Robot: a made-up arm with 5 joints. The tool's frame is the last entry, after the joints. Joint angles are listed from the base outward.
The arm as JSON. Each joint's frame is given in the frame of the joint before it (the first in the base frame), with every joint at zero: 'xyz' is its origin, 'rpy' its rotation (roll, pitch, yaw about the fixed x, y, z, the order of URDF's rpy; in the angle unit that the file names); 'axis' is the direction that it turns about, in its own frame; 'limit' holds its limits. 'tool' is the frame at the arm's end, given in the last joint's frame.
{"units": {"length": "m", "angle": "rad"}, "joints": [
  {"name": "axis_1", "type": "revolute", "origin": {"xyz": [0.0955, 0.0, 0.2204], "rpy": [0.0, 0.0, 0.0]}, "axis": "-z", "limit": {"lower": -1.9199, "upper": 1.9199}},
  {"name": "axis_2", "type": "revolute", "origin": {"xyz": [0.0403, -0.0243, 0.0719], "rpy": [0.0, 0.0, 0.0]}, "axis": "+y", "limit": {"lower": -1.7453, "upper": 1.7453}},
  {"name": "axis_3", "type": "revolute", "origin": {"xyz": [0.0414, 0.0, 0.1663], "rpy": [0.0, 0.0, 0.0]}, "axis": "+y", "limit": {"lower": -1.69, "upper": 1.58}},
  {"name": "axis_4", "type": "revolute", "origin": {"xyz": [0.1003, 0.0, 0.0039], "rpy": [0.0, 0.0, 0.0]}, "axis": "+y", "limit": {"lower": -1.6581, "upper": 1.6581}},
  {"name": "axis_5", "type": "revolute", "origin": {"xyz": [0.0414, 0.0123, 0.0], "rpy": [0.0, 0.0, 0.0]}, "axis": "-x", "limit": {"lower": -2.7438, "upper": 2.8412}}
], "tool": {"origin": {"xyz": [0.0, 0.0, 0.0], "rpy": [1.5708, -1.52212, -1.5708]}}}
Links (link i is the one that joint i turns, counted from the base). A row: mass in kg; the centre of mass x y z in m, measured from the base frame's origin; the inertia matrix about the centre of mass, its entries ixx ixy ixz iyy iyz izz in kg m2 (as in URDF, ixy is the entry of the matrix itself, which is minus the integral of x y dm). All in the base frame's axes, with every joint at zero. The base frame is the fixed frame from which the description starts. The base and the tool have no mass.
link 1: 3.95; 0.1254 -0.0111 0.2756; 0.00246 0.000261 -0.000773 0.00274 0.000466 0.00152
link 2: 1.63; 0.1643 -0.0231 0.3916; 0.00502 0 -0.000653 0.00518 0 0.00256
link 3: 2.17; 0.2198 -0.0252 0.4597; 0.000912 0 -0.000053 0.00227 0 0.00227
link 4: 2.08; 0.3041 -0.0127 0.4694; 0.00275 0.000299 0 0.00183 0 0.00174
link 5: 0.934; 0.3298 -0.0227 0.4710; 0.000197 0 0 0.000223 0 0.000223
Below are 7 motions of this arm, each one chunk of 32 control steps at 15 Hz.
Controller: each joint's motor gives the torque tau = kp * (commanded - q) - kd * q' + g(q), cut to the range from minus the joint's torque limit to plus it. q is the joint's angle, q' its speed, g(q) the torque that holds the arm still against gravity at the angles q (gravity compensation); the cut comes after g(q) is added. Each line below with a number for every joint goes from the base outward.
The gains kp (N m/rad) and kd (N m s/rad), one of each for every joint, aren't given. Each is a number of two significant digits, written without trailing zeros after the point. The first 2 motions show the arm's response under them.
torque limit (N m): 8.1 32 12 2.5 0.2
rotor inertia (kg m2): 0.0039 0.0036 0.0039 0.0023 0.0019
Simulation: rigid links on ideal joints. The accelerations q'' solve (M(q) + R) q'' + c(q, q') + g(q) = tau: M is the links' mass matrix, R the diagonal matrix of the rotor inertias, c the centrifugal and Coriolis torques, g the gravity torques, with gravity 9.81 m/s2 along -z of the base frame. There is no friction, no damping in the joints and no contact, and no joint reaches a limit. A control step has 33 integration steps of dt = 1/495 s. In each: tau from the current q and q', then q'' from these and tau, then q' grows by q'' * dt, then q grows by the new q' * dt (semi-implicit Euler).
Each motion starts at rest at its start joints. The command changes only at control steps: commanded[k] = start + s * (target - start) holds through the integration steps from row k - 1 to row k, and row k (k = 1, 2, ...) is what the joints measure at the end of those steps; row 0 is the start. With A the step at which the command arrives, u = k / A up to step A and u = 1 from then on. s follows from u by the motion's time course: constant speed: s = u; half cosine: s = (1 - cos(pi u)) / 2; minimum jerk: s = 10 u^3 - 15 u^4 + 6 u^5; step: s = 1 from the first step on.
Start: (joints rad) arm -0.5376 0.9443 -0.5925 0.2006 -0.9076
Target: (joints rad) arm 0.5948 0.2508 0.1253 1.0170 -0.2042
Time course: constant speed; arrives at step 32
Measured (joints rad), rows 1 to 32:
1: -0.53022 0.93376 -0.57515 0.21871 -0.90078
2: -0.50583 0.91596 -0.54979 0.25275 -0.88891
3: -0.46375 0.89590 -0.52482 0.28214 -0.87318
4: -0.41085 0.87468 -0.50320 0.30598 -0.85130
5: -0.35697 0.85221 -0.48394 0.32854 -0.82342
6: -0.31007 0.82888 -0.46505 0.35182 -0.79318
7: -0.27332 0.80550 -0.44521 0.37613 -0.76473
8: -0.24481 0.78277 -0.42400 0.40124 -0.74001
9: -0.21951 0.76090 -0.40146 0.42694 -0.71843
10: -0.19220 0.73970 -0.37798 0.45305 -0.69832
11: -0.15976 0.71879 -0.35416 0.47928 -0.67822
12: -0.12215 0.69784 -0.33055 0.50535 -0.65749
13: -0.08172 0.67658 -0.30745 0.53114 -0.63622
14: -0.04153 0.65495 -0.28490 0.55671 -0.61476
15: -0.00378 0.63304 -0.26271 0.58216 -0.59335
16: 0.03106 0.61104 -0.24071 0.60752 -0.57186
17: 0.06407 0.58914 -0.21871 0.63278 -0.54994
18: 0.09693 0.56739 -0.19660 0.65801 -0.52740
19: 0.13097 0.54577 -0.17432 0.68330 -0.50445
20: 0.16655 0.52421 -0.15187 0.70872 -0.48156
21: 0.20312 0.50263 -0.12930 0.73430 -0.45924
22: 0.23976 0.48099 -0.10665 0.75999 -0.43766
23: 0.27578 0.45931 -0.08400 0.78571 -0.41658
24: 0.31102 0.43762 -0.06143 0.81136 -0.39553
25: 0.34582 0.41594 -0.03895 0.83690 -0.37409
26: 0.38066 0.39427 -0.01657 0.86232 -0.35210
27: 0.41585 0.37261 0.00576 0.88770 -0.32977
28: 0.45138 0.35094 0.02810 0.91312 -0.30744
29: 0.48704 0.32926 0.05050 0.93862 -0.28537
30: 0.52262 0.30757 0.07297 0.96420 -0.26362
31: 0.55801 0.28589 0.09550 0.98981 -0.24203
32: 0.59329 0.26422 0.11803 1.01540 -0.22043
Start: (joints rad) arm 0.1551 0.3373 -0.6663 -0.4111 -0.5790
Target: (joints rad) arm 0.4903 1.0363 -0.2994 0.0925 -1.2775
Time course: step
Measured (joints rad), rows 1 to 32:
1: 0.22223 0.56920 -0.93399 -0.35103 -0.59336
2: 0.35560 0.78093 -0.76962 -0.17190 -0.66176
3: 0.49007 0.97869 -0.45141 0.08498 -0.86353
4: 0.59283 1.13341 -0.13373 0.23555 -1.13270
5: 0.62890 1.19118 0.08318 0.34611 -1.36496
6: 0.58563 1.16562 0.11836 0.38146 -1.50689
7: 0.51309 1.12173 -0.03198 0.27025 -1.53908
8: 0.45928 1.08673 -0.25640 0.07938 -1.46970
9: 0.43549 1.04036 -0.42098 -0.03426 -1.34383
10: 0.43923 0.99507 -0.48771 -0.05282 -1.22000
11: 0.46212 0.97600 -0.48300 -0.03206 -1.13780
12: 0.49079 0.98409 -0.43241 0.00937 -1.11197
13: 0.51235 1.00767 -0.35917 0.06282 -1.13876
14: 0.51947 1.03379 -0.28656 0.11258 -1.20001
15: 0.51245 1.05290 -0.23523 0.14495 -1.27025
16: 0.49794 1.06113 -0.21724 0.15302 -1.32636
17: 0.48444 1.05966 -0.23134 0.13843 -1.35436
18: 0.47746 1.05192 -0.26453 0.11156 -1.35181
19: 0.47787 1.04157 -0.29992 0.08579 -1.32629
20: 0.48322 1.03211 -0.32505 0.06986 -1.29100
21: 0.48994 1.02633 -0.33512 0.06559 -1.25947
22: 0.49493 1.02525 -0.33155 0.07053 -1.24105
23: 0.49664 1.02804 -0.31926 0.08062 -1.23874
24: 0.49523 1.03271 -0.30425 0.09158 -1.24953
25: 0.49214 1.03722 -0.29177 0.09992 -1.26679
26: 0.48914 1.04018 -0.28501 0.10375 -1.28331
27: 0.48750 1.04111 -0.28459 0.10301 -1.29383
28: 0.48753 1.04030 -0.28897 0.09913 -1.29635
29: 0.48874 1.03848 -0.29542 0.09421 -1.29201
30: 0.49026 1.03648 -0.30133 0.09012 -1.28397
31: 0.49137 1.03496 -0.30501 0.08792 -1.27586
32: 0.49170 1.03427 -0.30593 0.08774 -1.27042
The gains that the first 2 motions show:
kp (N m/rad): 53 57 9.9 3.8 0.32
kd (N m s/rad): 2.1 4.2 0.48 0.13 0.028
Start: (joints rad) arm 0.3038 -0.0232 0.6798 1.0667 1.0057
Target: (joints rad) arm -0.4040 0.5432 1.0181 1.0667 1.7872
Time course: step
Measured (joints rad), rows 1 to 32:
1: 0.20416 0.23086 0.72457 1.05506 1.10507
2: -0.08362 0.48501 0.82149 0.88886 1.28683
3: -0.43764 0.57396 0.82177 0.90472 1.51012
4: -0.62839 0.57210 0.83185 0.95135 1.76929
5: -0.63665 0.55637 0.90779 1.01049 1.93691
6: -0.47254 0.55130 0.99005 1.07641 1.98899
7: -0.33956 0.54571 1.04093 1.09968 1.92142
8: -0.34181 0.54075 1.06599 1.09621 1.81184
9: -0.39737 0.54111 1.05676 1.09087 1.75185
10: -0.42416 0.54312 1.02835 1.07264 1.75567
11: -0.41712 0.54419 1.00362 1.05290 1.77857
12: -0.40330 0.54413 0.99420 1.04725 1.78701
13: -0.39859 0.54368 1.00021 1.05428 1.78157
14: -0.40149 0.54334 1.01329 1.06518 1.77693
15: -0.40479 0.54313 1.02402 1.07280 1.78043
16: -0.40525 0.54299 1.02781 1.07449 1.78842
17: -0.40420 0.54296 1.02543 1.07166 1.79413
18: -0.40357 0.54306 1.02041 1.06747 1.79447
19: -0.40373 0.54320 1.01613 1.06451 1.79095
20: -0.40410 0.54330 1.01436 1.06369 1.78679
21: -0.40421 0.54331 1.01502 1.06459 1.78432
22: -0.40409 0.54327 1.01691 1.06615 1.78407
23: -0.40395 0.54321 1.01869 1.06742 1.78535
24: -0.40391 0.54316 1.01955 1.06789 1.78701
25: -0.40395 0.54315 1.01940 1.06762 1.78817
26: -0.40400 0.54317 1.01868 1.06701 1.78848
27: -0.40402 0.54320 1.01794 1.06646 1.78808
28: -0.40402 0.54321 1.01755 1.06623 1.78741
29: -0.40401 0.54322 1.01756 1.06631 1.78687
30: -0.40400 0.54321 1.01783 1.06655 1.78668
31: -0.40400 0.54320 1.01813 1.06677 1.78681
32: -0.40399 0.54320 1.01831 1.06688 1.78708

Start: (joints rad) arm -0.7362 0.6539 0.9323 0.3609 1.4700
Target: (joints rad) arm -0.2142 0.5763 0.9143 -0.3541 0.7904
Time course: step
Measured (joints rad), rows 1 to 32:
1: -0.64464 0.62865 1.01816 -0.16630 1.40092
2: -0.39509 0.60009 0.90590 -0.40835 1.25790
3: -0.16051 0.58848 0.73075 -0.46761 1.00526
4: -0.06709 0.56746 0.69322 -0.50230 0.69022
5: -0.10184 0.55378 0.77386 -0.46520 0.49571
6: -0.19846 0.56527 0.87406 -0.36869 0.50336
7: -0.26425 0.58156 0.94685 -0.29963 0.65638
8: -0.26226 0.58608 0.97863 -0.28955 0.82522
9: -0.22544 0.58317 0.96855 -0.31303 0.90669
10: -0.19882 0.57917 0.93598 -0.34441 0.88576
11: -0.19659 0.57601 0.90494 -0.36784 0.81874
12: -0.20810 0.57423 0.88884 -0.37681 0.76839
13: -0.21865 0.57402 0.88921 -0.37303 0.75837
14: -0.22127 0.57491 0.90011 -0.36258 0.77486
15: -0.21769 0.57608 0.91337 -0.35207 0.79339
16: -0.21325 0.57686 0.92268 -0.34591 0.80025
17: -0.21148 0.57711 0.92540 -0.34525 0.79642
18: -0.21238 0.57697 0.92241 -0.34853 0.78979
19: -0.21407 0.57664 0.91680 -0.35314 0.78643
20: -0.21506 0.57628 0.91186 -0.35673 0.78730
21: -0.21503 0.57602 0.90958 -0.35806 0.78998
22: -0.21450 0.57595 0.91012 -0.35723 0.79191
23: -0.21405 0.57606 0.91234 -0.35526 0.79216
24: -0.21393 0.57625 0.91472 -0.35339 0.79128
25: -0.21403 0.57640 0.91615 -0.35243 0.79028
26: -0.21417 0.57646 0.91629 -0.35252 0.78978
27: -0.21424 0.57643 0.91550 -0.35330 0.78980
28: -0.21424 0.57635 0.91443 -0.35418 0.79009
29: -0.21422 0.57627 0.91365 -0.35474 0.79039
30: -0.21421 0.57623 0.91341 -0.35483 0.79056
31: -0.21421 0.57624 0.91365 -0.35457 0.79059
32: -0.21421 0.57627 0.91410 -0.35418 0.79055

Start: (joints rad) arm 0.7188 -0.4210 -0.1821 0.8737 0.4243
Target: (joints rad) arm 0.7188 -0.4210 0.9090 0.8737 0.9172
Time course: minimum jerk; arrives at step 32
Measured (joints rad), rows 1 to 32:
1: 0.71880 -0.42102 -0.18197 0.87360 0.42435
2: 0.71881 -0.42116 -0.18101 0.87300 0.42476
3: 0.71883 -0.42149 -0.17795 0.87181 0.42613
4: 0.71887 -0.42198 -0.17130 0.87035 0.42915
5: 0.71891 -0.42251 -0.15961 0.86902 0.43432
6: 0.71894 -0.42293 -0.14177 0.86811 0.44193
7: 0.71895 -0.42313 -0.11713 0.86770 0.45212
8: 0.71893 -0.42305 -0.08557 0.86775 0.46491
9: 0.71890 -0.42274 -0.04737 0.86813 0.48028
10: 0.71886 -0.42228 -0.00307 0.86868 0.49821
11: 0.71881 -0.42176 0.04660 0.86926 0.51859
12: 0.71877 -0.42126 0.10087 0.86980 0.54125
13: 0.71874 -0.42081 0.15898 0.87031 0.56593
14: 0.71871 -0.42042 0.22013 0.87083 0.59228
15: 0.71869 -0.42009 0.28349 0.87141 0.61990
16: 0.71868 -0.41981 0.34817 0.87211 0.64834
17: 0.71867 -0.41960 0.41319 0.87294 0.67715
18: 0.71868 -0.41947 0.47750 0.87385 0.70586
19: 0.71869 -0.41943 0.54006 0.87481 0.73405
20: 0.71871 -0.41947 0.59986 0.87575 0.76130
21: 0.71874 -0.41959 0.65597 0.87663 0.78722
22: 0.71877 -0.41976 0.70759 0.87741 0.81144
23: 0.71880 -0.41995 0.75404 0.87807 0.83363
24: 0.71882 -0.42016 0.79479 0.87861 0.85348
25: 0.71885 -0.42036 0.82945 0.87901 0.87076
26: 0.71887 -0.42053 0.85781 0.87923 0.88530
27: 0.71888 -0.42068 0.87984 0.87924 0.89704
28: 0.71888 -0.42080 0.89574 0.87901 0.90600
29: 0.71888 -0.42088 0.90598 0.87852 0.91230
30: 0.71887 -0.42093 0.91129 0.87775 0.91621
31: 0.71885 -0.42096 0.91273 0.87669 0.91812
32: 0.71883 -0.42098 0.91165 0.87536 0.91857

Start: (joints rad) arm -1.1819 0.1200 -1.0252 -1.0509 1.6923
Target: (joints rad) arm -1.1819 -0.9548 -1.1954 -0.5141 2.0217
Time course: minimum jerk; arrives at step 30
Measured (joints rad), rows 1 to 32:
1: -1.18191 0.11986 -1.02503 -1.05069 1.69234
2: -1.18196 0.11882 -1.02396 -1.04914 1.69269
3: -1.18207 0.11563 -1.02169 -1.04470 1.69413
4: -1.18222 0.10883 -1.01875 -1.03661 1.69762
5: -1.18239 0.09697 -1.01626 -1.02503 1.70375
6: -1.18253 0.07882 -1.01545 -1.01032 1.71251
7: -1.18261 0.05351 -1.01727 -0.99278 1.72343
8: -1.18263 0.02068 -1.02210 -0.97257 1.73592
9: -1.18258 -0.01959 -1.02982 -0.94982 1.74954
10: -1.18246 -0.06679 -1.03990 -0.92466 1.76405
11: -1.18229 -0.12012 -1.05169 -0.89728 1.77946
12: -1.18206 -0.17862 -1.06455 -0.86796 1.79582
13: -1.18180 -0.24119 -1.07800 -0.83712 1.81314
14: -1.18154 -0.30675 -1.09173 -0.80530 1.83131
15: -1.18134 -0.37416 -1.10557 -0.77311 1.85007
16: -1.18120 -0.44227 -1.11943 -0.74122 1.86901
17: -1.18113 -0.50996 -1.13321 -0.71026 1.88766
18: -1.18111 -0.57606 -1.14676 -0.68081 1.90555
19: -1.18113 -0.63945 -1.15988 -0.65337 1.92228
20: -1.18114 -0.69904 -1.17228 -0.62832 1.93754
21: -1.18113 -0.75382 -1.18366 -0.60592 1.95115
22: -1.18113 -0.80293 -1.19371 -0.58635 1.96306
23: -1.18114 -0.84564 -1.20216 -0.56970 1.97331
24: -1.18116 -0.88149 -1.20879 -0.55595 1.98198
25: -1.18120 -0.91021 -1.21346 -0.54501 1.98919
26: -1.18126 -0.93184 -1.21609 -0.53667 1.99510
27: -1.18133 -0.94673 -1.21669 -0.53060 1.99990
28: -1.18142 -0.95555 -1.21533 -0.52633 2.00383
29: -1.18152 -0.95936 -1.21216 -0.52318 2.00722
30: -1.18164 -0.95958 -1.20739 -0.52031 2.01051
31: -1.18179 -0.95792 -1.20145 -0.51690 2.01418
32: -1.18192 -0.95571 -1.19564 -0.51332 2.01846

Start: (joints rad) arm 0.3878 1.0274 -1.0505 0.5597 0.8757
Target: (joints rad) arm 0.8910 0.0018 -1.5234 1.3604 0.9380
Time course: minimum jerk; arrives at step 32
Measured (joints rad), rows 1 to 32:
1: 0.38783 1.02729 -1.05042 0.56000 0.87575
2: 0.38809 1.02649 -1.04996 0.56211 0.87612
3: 0.38908 1.02402 -1.04911 0.56781 0.87726
4: 0.39161 1.01874 -1.04848 0.57790 0.87950
5: 0.39654 1.00951 -1.04923 0.59232 0.88272
6: 0.40460 0.99527 -1.05273 0.61061 0.88638
7: 0.41623 0.97521 -1.06015 0.63228 0.88978
8: 0.43150 0.94884 -1.07216 0.65697 0.89236
9: 0.45019 0.91603 -1.08887 0.68455 0.89390
10: 0.47189 0.87705 -1.10986 0.71507 0.89455
11: 0.49611 0.83241 -1.13434 0.74862 0.89471
12: 0.52240 0.78286 -1.16137 0.78524 0.89485
13: 0.55038 0.72925 -1.19009 0.82476 0.89529
14: 0.57966 0.67249 -1.21979 0.86677 0.89613
15: 0.60984 0.61347 -1.24998 0.91066 0.89728
16: 0.64042 0.55306 -1.28032 0.95565 0.89858
17: 0.67083 0.49213 -1.31058 1.00089 0.89994
18: 0.70045 0.43154 -1.34053 1.04555 0.90145
19: 0.72875 0.37215 -1.36986 1.08886 0.90332
20: 0.75533 0.31487 -1.39817 1.13016 0.90581
21: 0.77999 0.26056 -1.42494 1.16891 0.90898
22: 0.80254 0.21008 -1.44964 1.20467 0.91264
23: 0.82275 0.16419 -1.47177 1.23704 0.91646
24: 0.84040 0.12351 -1.49093 1.26565 0.92015
25: 0.85531 0.08851 -1.50685 1.29021 0.92360
26: 0.86746 0.05946 -1.51940 1.31052 0.92675
27: 0.87689 0.03645 -1.52861 1.32656 0.92952
28: 0.88372 0.01930 -1.53459 1.33849 0.93182
29: 0.88816 0.00763 -1.53758 1.34670 0.93363
30: 0.89058 0.00083 -1.53789 1.35183 0.93499
31: 0.89145 -0.00199 -1.53593 1.35477 0.93599
32: 0.89140 -0.00199 -1.53223 1.35670 0.93677

